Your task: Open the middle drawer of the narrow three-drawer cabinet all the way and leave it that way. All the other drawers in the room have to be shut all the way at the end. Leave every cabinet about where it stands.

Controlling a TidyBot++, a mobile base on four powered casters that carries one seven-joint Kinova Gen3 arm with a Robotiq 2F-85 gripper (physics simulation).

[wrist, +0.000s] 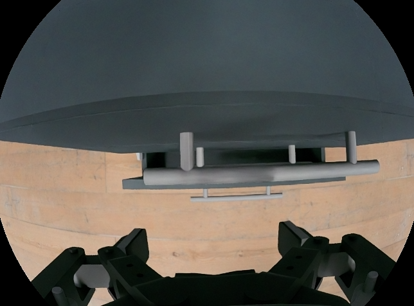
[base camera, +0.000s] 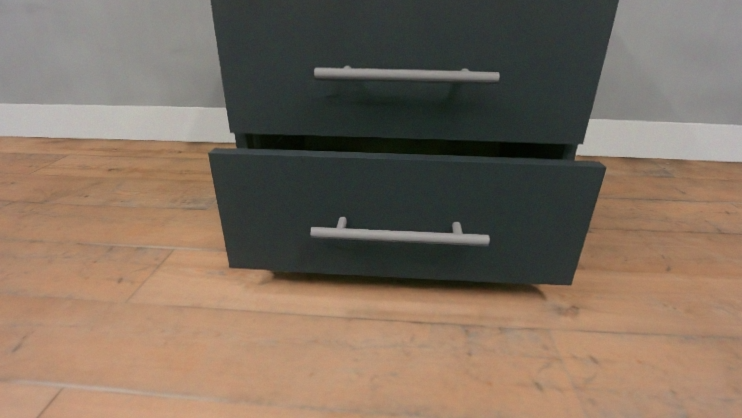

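Observation:
A dark grey cabinet (base camera: 405,31) (wrist: 220,55) stands ahead. Its bottom drawer (base camera: 405,194) (wrist: 134,184) is open a little, with a dark gap above its front. The bottom handle (base camera: 399,236) (wrist: 235,198) is a light bar. The drawer above it (base camera: 275,111) looks shut and has its own handle (base camera: 405,74); in the wrist view two posts of that handle show behind a nearer bar. This nearer, higher handle (wrist: 260,174) crosses the wrist view. My gripper (wrist: 212,240) is open and empty, in front of the handles and apart from them.
A grey wall (base camera: 103,51) with a white baseboard (base camera: 103,122) runs behind the cabinet. Wooden floor (base camera: 311,358) (wrist: 200,215) lies in front of it and to both sides. The cabinet's upper part is cut off in the base camera view.

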